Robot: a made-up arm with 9 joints.
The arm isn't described. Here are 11 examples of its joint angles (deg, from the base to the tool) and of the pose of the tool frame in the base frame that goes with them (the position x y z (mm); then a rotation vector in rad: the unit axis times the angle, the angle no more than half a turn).
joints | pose
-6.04 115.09 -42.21 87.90 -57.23 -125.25 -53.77 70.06 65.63 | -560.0 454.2 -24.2 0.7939 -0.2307 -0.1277
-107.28 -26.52 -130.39 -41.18 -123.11 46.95 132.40 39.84 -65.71 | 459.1 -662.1 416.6 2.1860 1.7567 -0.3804
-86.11 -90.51 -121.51 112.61 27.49 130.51 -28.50 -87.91 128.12 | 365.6 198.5 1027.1 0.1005 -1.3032 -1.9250
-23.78 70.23 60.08 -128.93 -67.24 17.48 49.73 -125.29 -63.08 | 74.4 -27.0 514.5 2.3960 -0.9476 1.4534
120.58 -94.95 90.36 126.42 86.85 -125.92 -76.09 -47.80 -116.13 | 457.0 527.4 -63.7 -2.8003 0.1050 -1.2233
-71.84 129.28 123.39 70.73 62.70 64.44 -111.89 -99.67 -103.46 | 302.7 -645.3 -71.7 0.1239 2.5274 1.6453
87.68 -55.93 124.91 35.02 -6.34 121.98 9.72 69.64 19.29 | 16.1 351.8 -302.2 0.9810 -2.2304 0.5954
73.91 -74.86 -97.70 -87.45 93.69 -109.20 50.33 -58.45 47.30 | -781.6 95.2 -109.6 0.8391 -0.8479 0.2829
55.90 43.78 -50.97 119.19 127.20 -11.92 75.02 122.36 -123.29 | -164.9 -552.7 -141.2 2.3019 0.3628 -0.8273
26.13 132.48 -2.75 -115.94 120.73 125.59 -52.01 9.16 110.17 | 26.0 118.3 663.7 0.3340 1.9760 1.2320
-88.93 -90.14 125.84 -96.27 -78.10 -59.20 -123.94 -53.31 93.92 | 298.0 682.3 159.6 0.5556 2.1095 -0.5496
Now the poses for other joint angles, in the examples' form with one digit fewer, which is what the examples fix.
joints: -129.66 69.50 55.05 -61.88 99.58 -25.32 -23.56 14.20 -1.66
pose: 584 165 -13 -0.291 1.237 -2.158
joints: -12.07 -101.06 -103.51 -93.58 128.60 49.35 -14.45 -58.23 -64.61
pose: -237 -62 604 1.387 -0.785 1.037
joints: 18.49 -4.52 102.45 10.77 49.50 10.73 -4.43 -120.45 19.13
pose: -395 42 600 1.612 0.598 0.758
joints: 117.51 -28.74 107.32 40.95 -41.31 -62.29 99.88 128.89 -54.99
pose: -189 581 -514 1.751 1.713 1.532
